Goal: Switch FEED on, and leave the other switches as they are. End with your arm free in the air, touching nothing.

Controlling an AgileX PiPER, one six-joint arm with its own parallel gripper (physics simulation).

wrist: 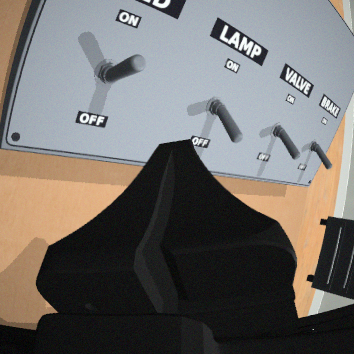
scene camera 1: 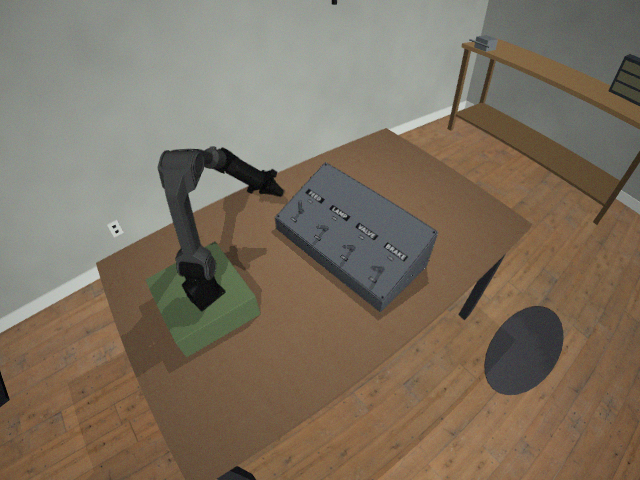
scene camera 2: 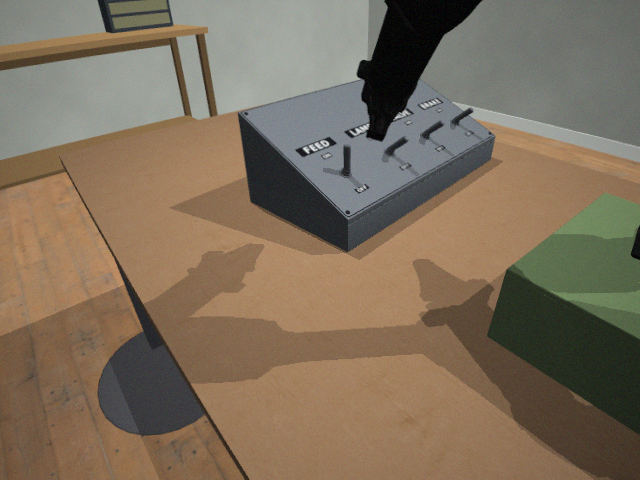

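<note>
The sloped grey switch panel (scene camera 1: pixel 382 211) (scene camera 2: pixel 279 121) (wrist: pixel 165 100) carries four levers. The FEED lever (scene camera 1: pixel 300 208) (scene camera 2: pixel 346 159) (wrist: pixel 125 68) is tilted differently from the others, upright in scene camera 2, toward its ON side. The LAMP lever (scene camera 1: pixel 322 228) (scene camera 2: pixel 397 147) (wrist: pixel 227 122), VALVE lever (scene camera 1: pixel 348 249) (scene camera 2: pixel 432 129) (wrist: pixel 288 143) and BRAKE lever (scene camera 1: pixel 377 271) (scene camera 2: pixel 462 116) (wrist: pixel 322 156) all lean toward OFF. My gripper (scene camera 1: pixel 281 193) (scene camera 2: pixel 375 136) (wrist: pixel 178 161) is shut and empty, in the air beside the panel's FEED end, apart from the levers.
The panel stands on the brown table (scene camera 1: pixel 320 361) (scene camera 2: pixel 336 413). The arm's base is on a green block (scene camera 1: pixel 227 320) (scene camera 2: pixel 558 330). A wooden shelf bench (scene camera 1: pixel 558 72) (scene camera 2: pixel 191 33) stands in the background. A dark round disc (scene camera 1: pixel 524 351) (scene camera 2: pixel 139 397) is at floor level beside the table.
</note>
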